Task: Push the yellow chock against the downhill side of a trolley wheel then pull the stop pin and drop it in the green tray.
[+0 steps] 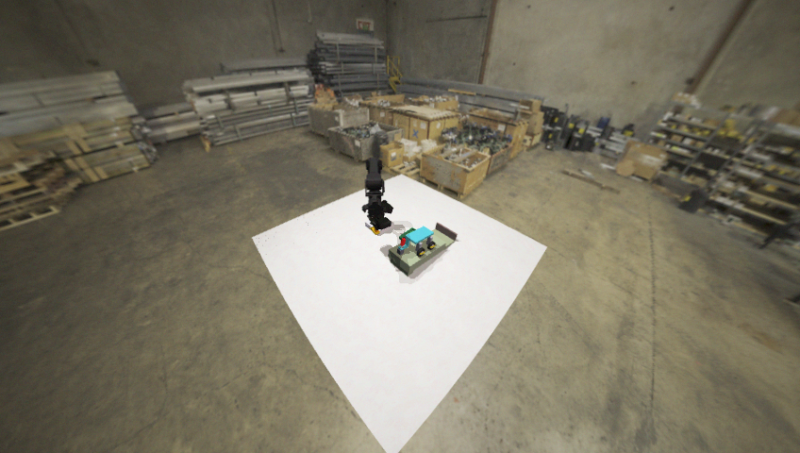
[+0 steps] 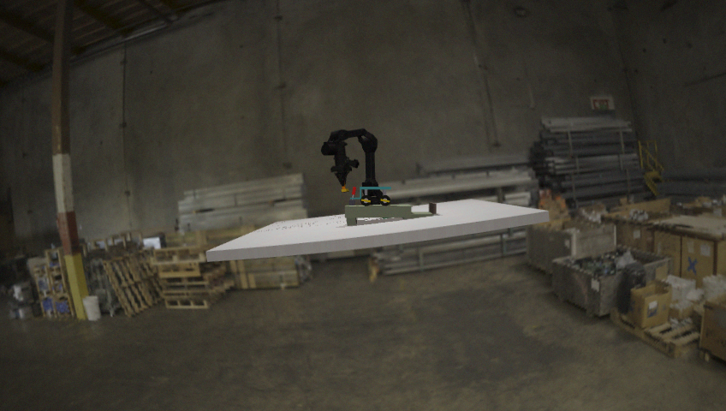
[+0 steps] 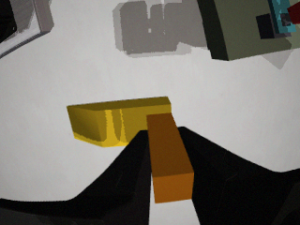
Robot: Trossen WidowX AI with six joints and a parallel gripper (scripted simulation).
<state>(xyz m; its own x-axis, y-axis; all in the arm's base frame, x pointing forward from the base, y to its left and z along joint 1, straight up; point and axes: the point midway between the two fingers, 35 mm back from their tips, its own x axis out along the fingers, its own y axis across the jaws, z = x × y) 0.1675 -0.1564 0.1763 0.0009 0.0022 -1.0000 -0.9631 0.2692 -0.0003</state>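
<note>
My gripper tip is now 17 cm short of the trolley, 13 cm to the right of it and 6 cm above it. Round my gripper tip: yellow chock 2 cm behind, 1 cm to the left, 1 cm below; then red-headed stop pin 14 cm ahead, 3 cm to the left, 5 cm below; then grey-green ramp 17 cm ahead, 13 cm to the left, 13 cm below.
</note>
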